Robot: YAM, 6 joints.
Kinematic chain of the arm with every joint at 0, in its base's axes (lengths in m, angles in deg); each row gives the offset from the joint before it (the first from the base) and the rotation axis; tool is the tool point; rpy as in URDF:
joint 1: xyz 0 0 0.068 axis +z
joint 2: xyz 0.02 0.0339 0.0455 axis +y
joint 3: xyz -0.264 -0.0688 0 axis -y
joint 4: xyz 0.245 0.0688 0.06 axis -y
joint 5: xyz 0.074 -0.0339 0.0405 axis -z
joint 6: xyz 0.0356 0 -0.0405 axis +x
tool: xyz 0 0 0 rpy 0 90 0
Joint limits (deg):
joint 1: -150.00..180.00
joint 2: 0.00..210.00
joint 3: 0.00..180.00
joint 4: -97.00..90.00
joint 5: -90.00..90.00
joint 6: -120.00..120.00
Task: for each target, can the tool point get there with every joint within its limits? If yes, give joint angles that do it. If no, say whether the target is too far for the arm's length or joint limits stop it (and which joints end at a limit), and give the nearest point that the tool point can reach.
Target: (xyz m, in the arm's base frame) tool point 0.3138 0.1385 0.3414
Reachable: yes | joints 29.54 87.37 65.52 21.62 74.20 46.29
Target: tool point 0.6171 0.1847 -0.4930
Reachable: no: too far | nearest point 0.4601 0.1377 -0.2964 | short by 0.256 m
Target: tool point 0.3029 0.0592 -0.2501
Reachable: yes | joints 16.51 185.54 93.13 -13.08 55.32 2.42
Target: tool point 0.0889 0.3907 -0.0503
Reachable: yes | joints 75.01 150.82 88.91 -38.05 -25.26 72.39
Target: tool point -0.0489 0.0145 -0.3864
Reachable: no: joint limits stop it (at a limit: joint 2) | nearest point -0.0742 0.0220 -0.3373 | short by 0.056 m
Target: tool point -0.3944 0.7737 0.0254
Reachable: no: too far | nearest point -0.2918 0.5724 0.0489 | short by 0.227 m
